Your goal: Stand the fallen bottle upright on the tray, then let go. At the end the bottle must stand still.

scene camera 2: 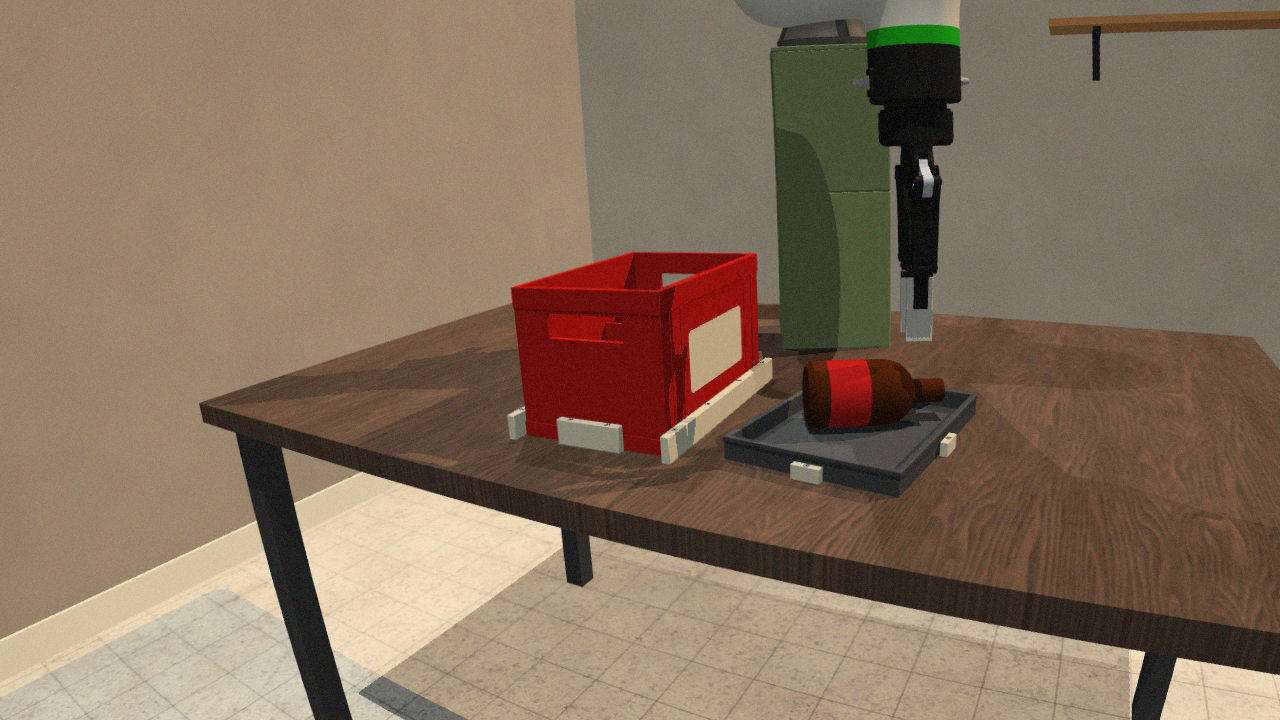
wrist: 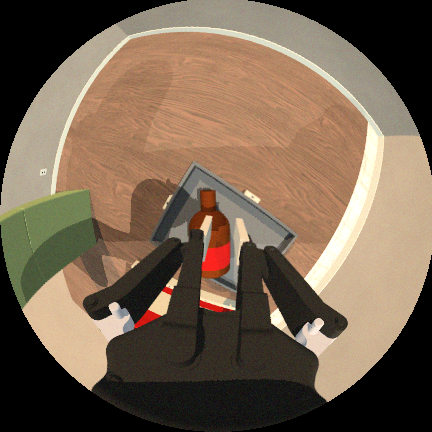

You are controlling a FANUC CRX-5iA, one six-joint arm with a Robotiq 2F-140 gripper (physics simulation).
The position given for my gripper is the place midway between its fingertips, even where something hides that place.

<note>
I see my gripper [scene camera 2: 915, 335], a dark grey tray [scene camera 2: 887, 459], a red crate [scene camera 2: 606, 342] and a pale rail [scene camera 2: 690, 430].
The dark grey tray is seen too in the wrist view [wrist: 264, 228]. The red crate is seen too in the wrist view [wrist: 158, 307]. My gripper is seen too in the wrist view [wrist: 222, 226].
</note>
